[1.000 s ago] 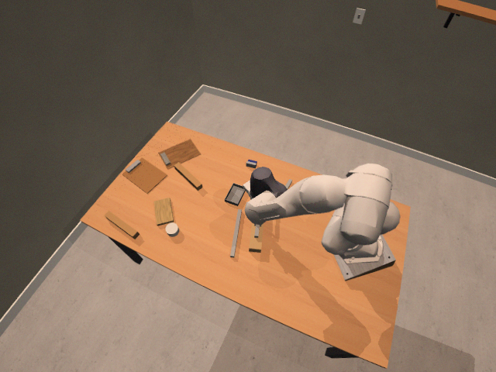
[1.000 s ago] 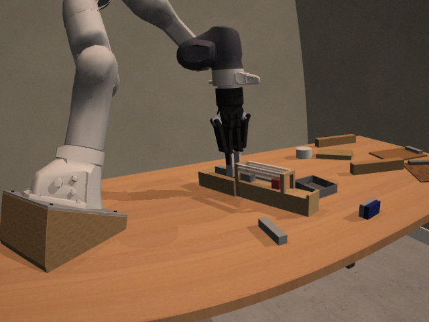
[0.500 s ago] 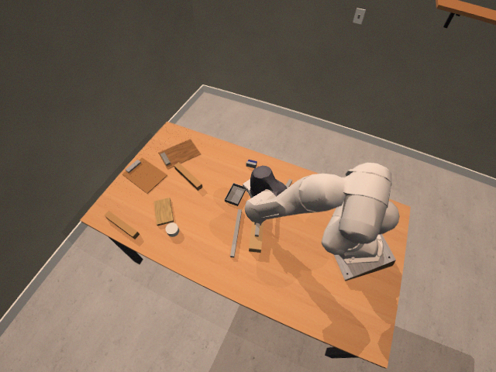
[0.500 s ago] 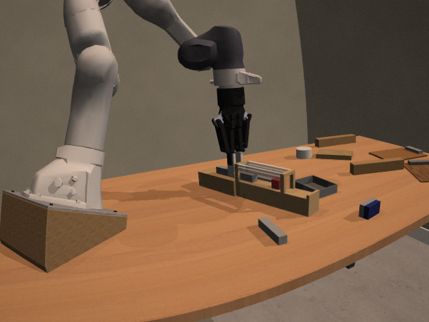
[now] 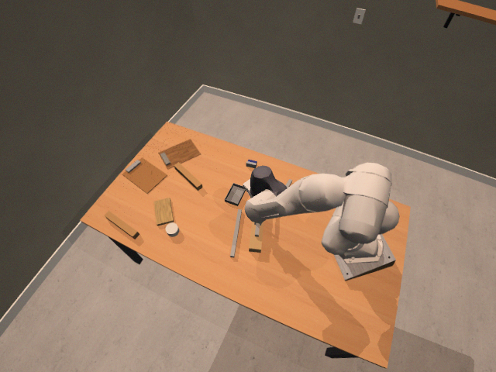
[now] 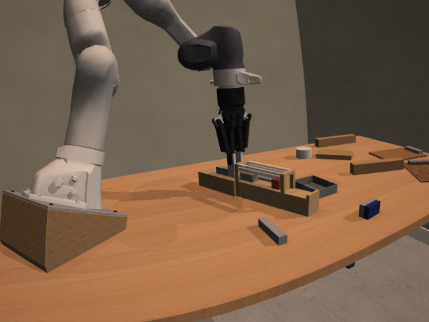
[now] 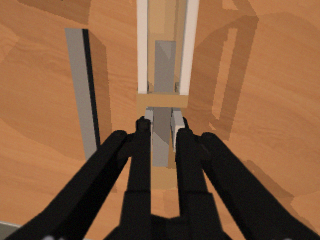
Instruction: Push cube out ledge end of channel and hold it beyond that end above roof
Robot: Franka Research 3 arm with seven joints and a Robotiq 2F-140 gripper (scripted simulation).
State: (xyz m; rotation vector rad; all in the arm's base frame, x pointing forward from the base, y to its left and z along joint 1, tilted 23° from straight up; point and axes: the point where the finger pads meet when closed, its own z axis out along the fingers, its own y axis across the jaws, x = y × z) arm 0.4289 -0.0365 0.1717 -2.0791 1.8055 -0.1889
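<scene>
The short grey bar is 29 cm to the right of my hand, 10 cm behind it and 7 cm below it. Round my hand: red cube: 15 cm to the right, 3 cm below, 3 cm ahead; then channel: 10 cm to the right, 3 cm below, 2 cm ahead; then long grey bar: 10 cm ahead, 7 cm to the left, 7 cm below.
</scene>
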